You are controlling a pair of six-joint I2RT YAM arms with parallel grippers.
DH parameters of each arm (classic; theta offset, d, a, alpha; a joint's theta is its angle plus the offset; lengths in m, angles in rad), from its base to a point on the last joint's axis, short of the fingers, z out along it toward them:
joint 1: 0 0.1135 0.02 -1.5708
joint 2: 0 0 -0.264 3.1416
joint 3: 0.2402 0 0.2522 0
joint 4: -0.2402 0 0.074 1.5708
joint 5: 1.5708 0 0 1.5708
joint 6: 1.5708 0.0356 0 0
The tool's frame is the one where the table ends.
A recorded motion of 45 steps. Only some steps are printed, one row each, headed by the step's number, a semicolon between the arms.
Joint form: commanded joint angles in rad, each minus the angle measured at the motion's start. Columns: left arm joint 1, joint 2, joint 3, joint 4, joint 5, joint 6; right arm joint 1, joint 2, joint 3, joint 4, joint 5, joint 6.
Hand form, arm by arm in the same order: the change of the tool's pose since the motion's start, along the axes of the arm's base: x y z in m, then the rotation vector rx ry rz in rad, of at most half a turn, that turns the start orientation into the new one. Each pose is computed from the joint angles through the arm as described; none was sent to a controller.
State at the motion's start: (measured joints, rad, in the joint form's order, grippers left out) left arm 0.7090 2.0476 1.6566 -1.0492 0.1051 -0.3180; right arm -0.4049 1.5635 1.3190 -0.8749 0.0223 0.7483
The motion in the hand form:
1: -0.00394 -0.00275 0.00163 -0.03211 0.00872 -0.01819; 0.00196 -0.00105 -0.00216 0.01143 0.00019 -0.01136
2: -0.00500 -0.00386 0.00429 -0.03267 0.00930 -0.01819; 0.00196 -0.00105 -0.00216 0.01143 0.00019 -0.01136
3: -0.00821 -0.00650 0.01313 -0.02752 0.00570 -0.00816; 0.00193 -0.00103 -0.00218 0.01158 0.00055 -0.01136
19: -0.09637 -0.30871 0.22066 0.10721 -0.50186 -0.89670; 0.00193 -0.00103 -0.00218 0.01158 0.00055 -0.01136
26: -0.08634 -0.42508 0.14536 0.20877 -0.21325 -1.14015; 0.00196 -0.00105 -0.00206 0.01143 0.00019 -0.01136
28: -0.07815 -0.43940 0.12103 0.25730 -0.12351 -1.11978; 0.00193 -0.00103 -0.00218 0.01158 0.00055 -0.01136
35: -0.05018 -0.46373 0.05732 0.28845 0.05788 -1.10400; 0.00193 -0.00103 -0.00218 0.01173 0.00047 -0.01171
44: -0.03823 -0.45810 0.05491 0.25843 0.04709 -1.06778; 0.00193 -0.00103 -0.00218 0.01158 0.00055 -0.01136
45: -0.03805 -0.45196 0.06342 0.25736 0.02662 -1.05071; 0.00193 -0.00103 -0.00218 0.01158 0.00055 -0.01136
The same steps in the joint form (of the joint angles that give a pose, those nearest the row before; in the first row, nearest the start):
1: 0.0030 -0.0073 -0.0031 -0.0339 0.0210 0.0191; -0.0012 0.0103 0.0027 0.0027 -0.0050 0.0137
2: 0.0027 -0.0145 -0.0030 -0.0420 0.0210 0.0187; -0.0012 0.0103 0.0027 0.0027 -0.0050 0.0137
3: 0.0027 -0.0385 -0.0031 -0.0587 0.0183 0.0088; -0.0011 0.0103 0.0027 0.0023 -0.0050 0.0137
19: -0.9098 -0.7561 0.0008 -0.2613 0.0221 -0.0023; -0.0011 0.0103 0.0027 0.0023 -0.0050 0.0137
26: -1.3603 -0.5535 -0.1072 -0.2392 -0.2358 -0.1598; -0.0012 0.0103 0.0031 0.0023 -0.0050 0.0137
28: -1.3886 -0.4807 -0.1263 -0.2403 -0.2880 -0.2095; -0.0011 0.0103 0.0027 0.0023 -0.0050 0.0137
35: -1.3943 -0.2861 -0.1552 -0.1953 -0.3033 -0.2518; -0.0011 0.0103 0.0027 0.0023 -0.0050 0.0141
44: -1.3562 -0.2697 -0.1450 -0.1713 -0.2785 -0.2522; -0.0011 0.0103 0.0027 0.0023 -0.0050 0.0137
45: -1.3413 -0.2922 -0.1392 -0.1782 -0.2804 -0.2518; -0.0011 0.0103 0.0027 0.0023 -0.0050 0.0137

